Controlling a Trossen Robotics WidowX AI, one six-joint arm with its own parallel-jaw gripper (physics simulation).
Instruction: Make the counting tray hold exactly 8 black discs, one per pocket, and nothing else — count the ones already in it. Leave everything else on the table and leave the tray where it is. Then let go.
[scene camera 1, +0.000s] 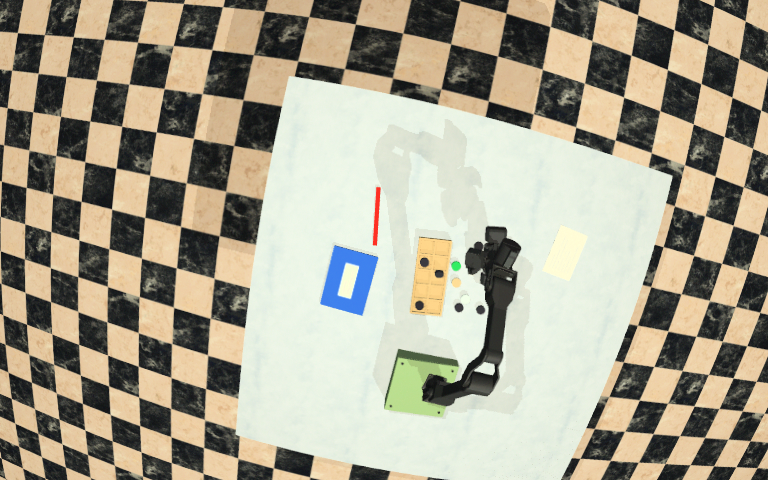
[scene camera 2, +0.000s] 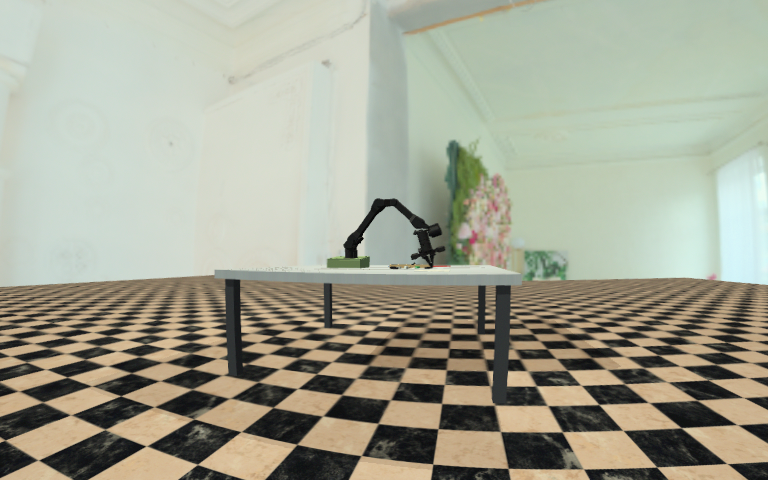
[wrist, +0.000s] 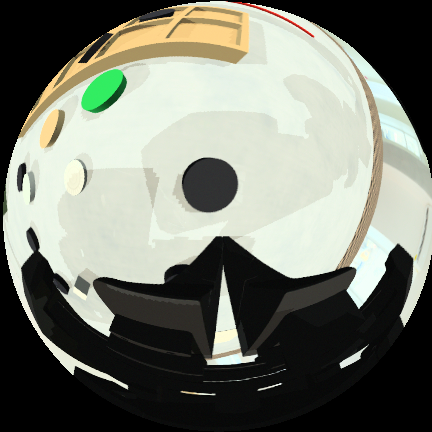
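The tan counting tray (scene camera 1: 438, 247) (wrist: 190, 51) holds three black discs, one near its lower end (scene camera 1: 419, 305) and two in its upper half. Its other pockets look empty. My gripper (scene camera 2: 431, 266) (wrist: 221, 241) is shut and empty, its tips low by the table right of the tray. A black disc (wrist: 210, 185) lies just beyond the tips in the wrist view; another black disc (wrist: 175, 272) is partly hidden by the left finger. More black discs (scene camera 1: 458, 307) (scene camera 1: 480, 309) (wrist: 32, 239) (wrist: 61, 283) lie on the table.
A green disc (scene camera 1: 455, 265) (wrist: 103, 91), tan disc (scene camera 1: 455, 282) (wrist: 52, 128), white disc (wrist: 28, 187), cream disc (wrist: 75, 177) and small grey-white block (wrist: 81, 286) lie nearby. A blue frame (scene camera 1: 331, 275), red strip (scene camera 1: 376, 216), pale yellow card (scene camera 1: 565, 253) and green base (scene camera 1: 404, 390) also show.
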